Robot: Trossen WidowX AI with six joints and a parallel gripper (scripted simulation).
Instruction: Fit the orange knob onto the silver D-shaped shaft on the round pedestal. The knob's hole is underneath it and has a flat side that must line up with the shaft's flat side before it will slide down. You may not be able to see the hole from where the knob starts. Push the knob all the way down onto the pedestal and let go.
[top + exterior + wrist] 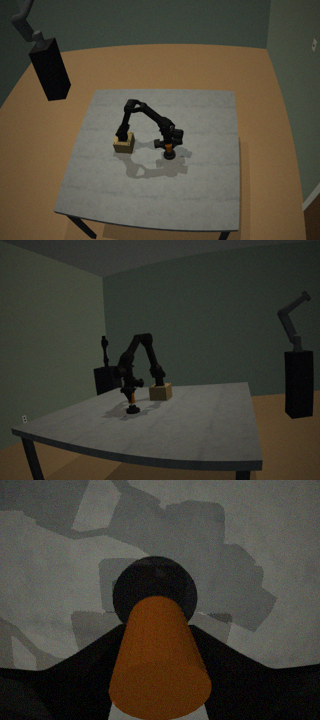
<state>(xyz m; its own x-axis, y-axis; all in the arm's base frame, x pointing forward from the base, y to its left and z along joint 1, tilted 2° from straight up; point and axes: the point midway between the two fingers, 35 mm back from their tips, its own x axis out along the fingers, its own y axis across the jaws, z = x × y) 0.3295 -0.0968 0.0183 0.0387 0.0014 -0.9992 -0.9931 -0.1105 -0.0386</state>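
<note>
Now: the orange knob 3 cm above my gripper tip. The rest, counted from my gripper tip: round pedestal (4 cm below).
</note>
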